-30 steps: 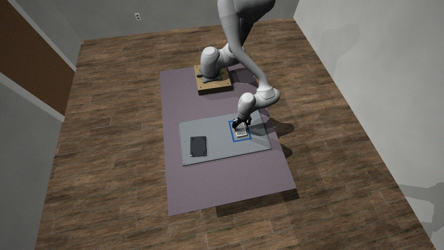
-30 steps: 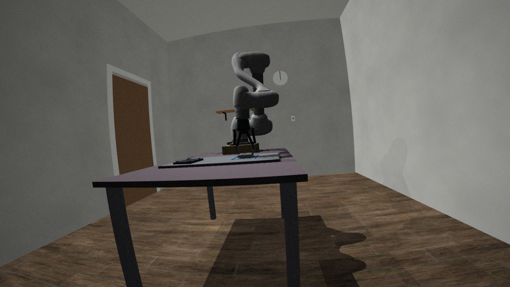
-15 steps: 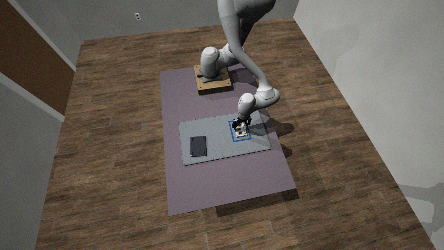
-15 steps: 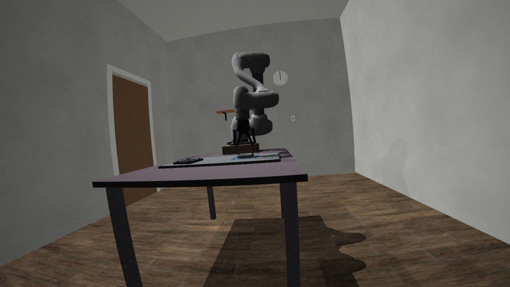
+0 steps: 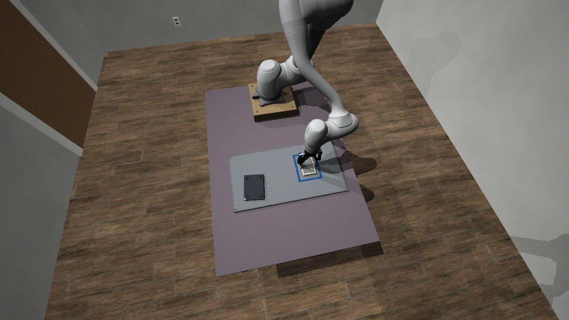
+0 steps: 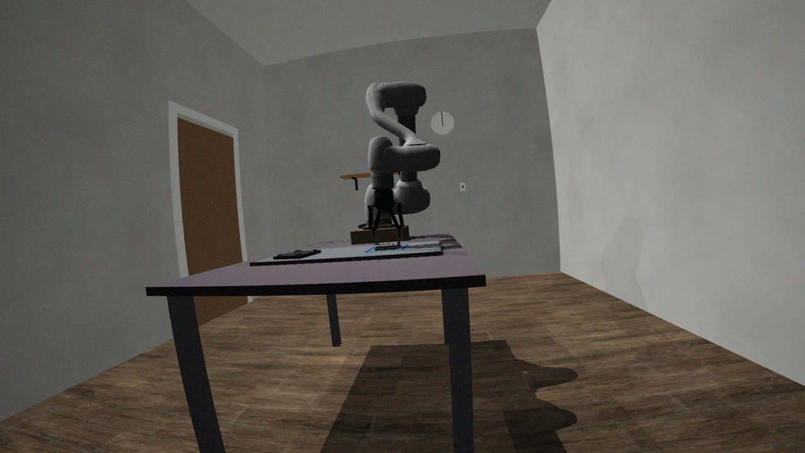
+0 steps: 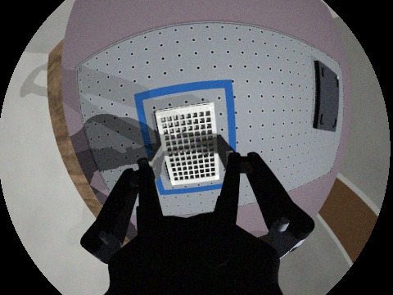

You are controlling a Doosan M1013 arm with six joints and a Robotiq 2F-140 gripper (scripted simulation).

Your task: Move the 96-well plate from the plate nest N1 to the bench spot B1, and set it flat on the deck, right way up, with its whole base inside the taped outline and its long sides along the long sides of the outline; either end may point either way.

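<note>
The white 96-well plate lies 20 mm below my hand. Round my hand: dark plate nest N1: 60 mm ahead, 360 mm to the right, 30 mm below.
</note>
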